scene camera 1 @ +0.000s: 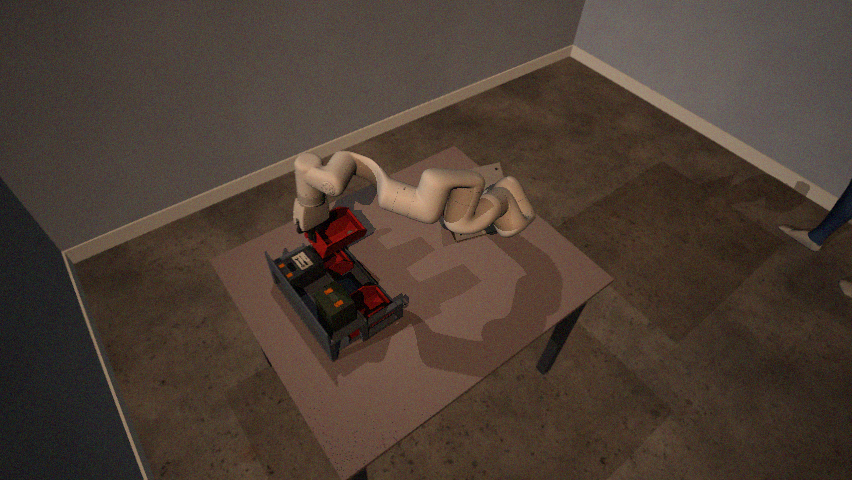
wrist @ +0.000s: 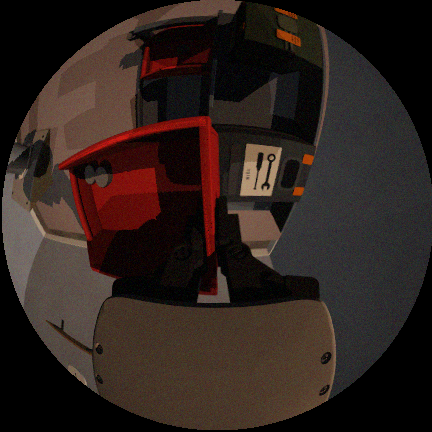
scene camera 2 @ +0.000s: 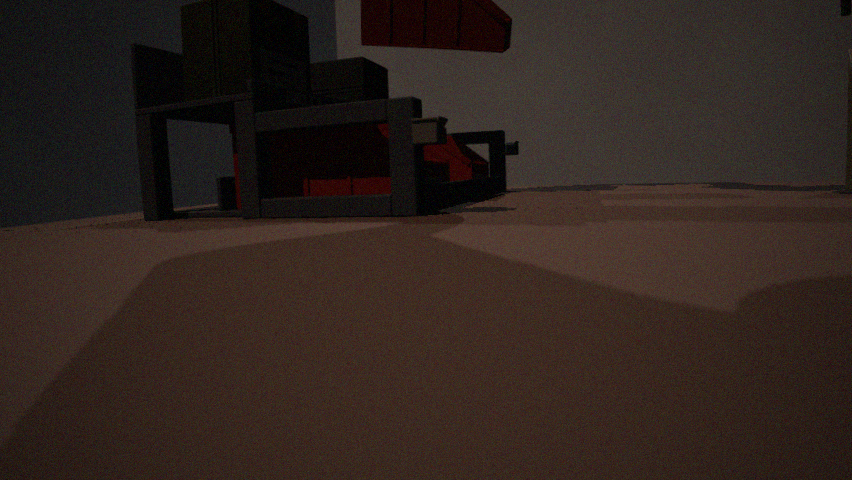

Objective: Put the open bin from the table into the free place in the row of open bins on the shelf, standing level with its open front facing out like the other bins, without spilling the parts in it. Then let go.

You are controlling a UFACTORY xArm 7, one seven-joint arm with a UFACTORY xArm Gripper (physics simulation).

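Places are measured from the arm's base along level axes (x ahead, y left, z up), in centimetres.
Pixels of known places: gripper, between the fingertips: (scene camera 1: 314, 239) (wrist: 213, 211).
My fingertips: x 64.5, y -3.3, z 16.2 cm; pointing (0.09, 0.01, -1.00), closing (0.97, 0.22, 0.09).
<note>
Behind a point stands the place of what it marks.
A red open bin (scene camera 1: 339, 231) {x 55.0, y -5.7, z 11.9 cm} (scene camera 2: 438, 25) {x 54.8, y 0.2, z 12.7 cm} (wrist: 125, 210) {x 55.2, y -7.3, z 12.3 cm} hangs nearly level in the air above the far end of the grey shelf (scene camera 1: 335, 347) {x 72.9, y 25.1, z 0.4 cm} (scene camera 2: 403, 156) {x 48.8, y 22.5, z -2.9 cm}. Its open front faces out from the shelf. Two round grey parts lie in it, seen in the wrist view. My gripper (scene camera 1: 311, 234) {x 64.5, y -3.3, z 16.2 cm} (wrist: 213, 211) {x 64.5, y -3.3, z 16.2 cm} is shut on the bin's back wall. In the shelf's row stand a near red bin (scene camera 1: 372, 299) {x 53.4, y 12.0, z -6.2 cm} (wrist: 175, 55) {x 55.5, y 15.6, z -6.2 cm} and a far red bin (scene camera 1: 338, 262) {x 58.0, y -2.6, z 0.9 cm}. A dark free place shows between them. The held bin hides the far one in the wrist view.
A dark green box (scene camera 1: 335, 307) {x 69.1, y 20.1, z 12.5 cm} (scene camera 2: 217, 50) {x 67.2, y 21.7, z 7.7 cm} (wrist: 280, 37) {x 67.6, y 13.4, z 12.7 cm} stands on the shelf's upper rear part. A dark box (scene camera 1: 301, 264) {x 70.7, y -1.0, z 10.1 cm} (scene camera 2: 348, 78) {x 66.2, y 1.8, z 7.8 cm} (wrist: 265, 172) {x 70.5, y -1.9, z 10.3 cm} lies at the far end, labelled side up, close beside the held bin in the wrist view. A person's leg (scene camera 1: 833, 215) shows at the right edge.
</note>
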